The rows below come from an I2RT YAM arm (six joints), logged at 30 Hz.
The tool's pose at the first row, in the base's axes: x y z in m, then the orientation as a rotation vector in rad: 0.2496, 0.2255, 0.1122, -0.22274, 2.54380, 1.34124
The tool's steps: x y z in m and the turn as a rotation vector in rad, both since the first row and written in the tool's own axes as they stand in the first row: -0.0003, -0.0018, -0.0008, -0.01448, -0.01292, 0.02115; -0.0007, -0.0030, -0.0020, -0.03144, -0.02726, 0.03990; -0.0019, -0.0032, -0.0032, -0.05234, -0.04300, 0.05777; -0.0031, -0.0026, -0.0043, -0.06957, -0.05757, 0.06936; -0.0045, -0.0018, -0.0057, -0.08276, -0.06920, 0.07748
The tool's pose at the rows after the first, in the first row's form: 0.2502, 0.2238, 0.1113, -0.18983, 2.53348, 1.36474; 0.2507, 0.2222, 0.1111, -0.15936, 2.51892, 1.38999; 0.2517, 0.2211, 0.1120, -0.12975, 2.49984, 1.41932; 0.2526, 0.2205, 0.1134, -0.10820, 2.48114, 1.44168; 0.2535, 0.2198, 0.1152, -0.09236, 2.46594, 1.45821
